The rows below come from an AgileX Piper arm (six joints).
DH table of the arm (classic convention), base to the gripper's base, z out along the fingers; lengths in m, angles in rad. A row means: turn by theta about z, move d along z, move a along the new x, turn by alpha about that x. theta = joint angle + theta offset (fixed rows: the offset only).
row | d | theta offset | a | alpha
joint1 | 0.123 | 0 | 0 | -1.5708
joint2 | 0 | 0.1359 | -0.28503 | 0
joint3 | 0 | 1.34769 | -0.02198 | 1.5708
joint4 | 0.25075 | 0 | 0 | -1.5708
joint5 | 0 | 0 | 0 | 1.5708
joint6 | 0.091 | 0 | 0 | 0
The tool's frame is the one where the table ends.
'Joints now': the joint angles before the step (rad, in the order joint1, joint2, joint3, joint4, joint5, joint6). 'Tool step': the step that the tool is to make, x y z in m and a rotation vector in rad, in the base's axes. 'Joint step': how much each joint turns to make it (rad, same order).
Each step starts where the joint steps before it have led.
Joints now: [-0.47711 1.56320 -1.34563 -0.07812 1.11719 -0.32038]
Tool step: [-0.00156 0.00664 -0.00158 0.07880 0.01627 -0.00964]
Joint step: [0.00002 0.00000 -0.00005 0.06368 0.05069 -0.00098]
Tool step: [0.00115 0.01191 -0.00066 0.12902 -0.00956 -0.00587]
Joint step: [0.00263 0.00000 0.00000 0.12106 0.05084 -0.00506]
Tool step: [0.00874 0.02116 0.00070 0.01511 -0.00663 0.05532]
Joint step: [0.07058 -0.00189 -0.00002 0.01349 0.00085 0.01404]
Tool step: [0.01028 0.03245 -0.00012 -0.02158 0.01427 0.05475]
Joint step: [0.12233 -0.00079 0.00003 -0.04217 -0.00004 0.07516]
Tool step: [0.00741 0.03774 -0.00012 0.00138 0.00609 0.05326]
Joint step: [0.13021 -0.00001 -0.00001 -0.01819 0.00100 0.08154]
